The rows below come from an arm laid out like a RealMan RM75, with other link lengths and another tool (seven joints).
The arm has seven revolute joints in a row. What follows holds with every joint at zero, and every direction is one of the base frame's. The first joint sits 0.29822 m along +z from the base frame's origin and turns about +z. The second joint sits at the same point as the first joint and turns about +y. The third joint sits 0.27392 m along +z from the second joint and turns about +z. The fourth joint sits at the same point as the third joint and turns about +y. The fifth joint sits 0.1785 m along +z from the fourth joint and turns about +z. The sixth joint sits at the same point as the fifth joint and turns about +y. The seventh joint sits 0.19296 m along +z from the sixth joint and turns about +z. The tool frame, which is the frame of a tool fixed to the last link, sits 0.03 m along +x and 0.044 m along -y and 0.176 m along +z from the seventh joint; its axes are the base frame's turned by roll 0, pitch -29.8 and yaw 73 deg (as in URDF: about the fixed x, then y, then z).
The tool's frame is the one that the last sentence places.
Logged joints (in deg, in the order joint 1, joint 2, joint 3, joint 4, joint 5, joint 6, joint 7), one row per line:
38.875 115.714 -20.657 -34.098 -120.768 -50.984 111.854
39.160 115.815 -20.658 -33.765 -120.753 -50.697 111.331
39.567 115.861 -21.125 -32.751 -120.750 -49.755 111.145
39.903 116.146 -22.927 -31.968 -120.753 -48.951 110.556
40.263 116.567 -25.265 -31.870 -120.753 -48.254 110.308
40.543 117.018 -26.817 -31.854 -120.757 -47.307 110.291
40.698 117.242 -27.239 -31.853 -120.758 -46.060 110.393
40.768 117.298 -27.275 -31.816 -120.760 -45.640 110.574
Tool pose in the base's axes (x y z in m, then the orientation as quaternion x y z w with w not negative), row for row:
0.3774 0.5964 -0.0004 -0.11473 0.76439 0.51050 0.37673
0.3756 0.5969 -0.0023 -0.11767 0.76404 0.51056 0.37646
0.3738 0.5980 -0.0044 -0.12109 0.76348 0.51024 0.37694
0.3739 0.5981 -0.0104 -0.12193 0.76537 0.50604 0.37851
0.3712 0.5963 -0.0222 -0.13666 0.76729 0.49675 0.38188
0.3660 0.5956 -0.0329 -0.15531 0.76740 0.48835 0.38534
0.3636 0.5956 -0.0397 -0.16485 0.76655 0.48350 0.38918
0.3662 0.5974 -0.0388 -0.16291 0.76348 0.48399 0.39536
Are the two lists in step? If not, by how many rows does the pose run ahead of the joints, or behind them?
The pose runs 1 row behind the joints: the pose in row i belongs to the joints in row i - 1.
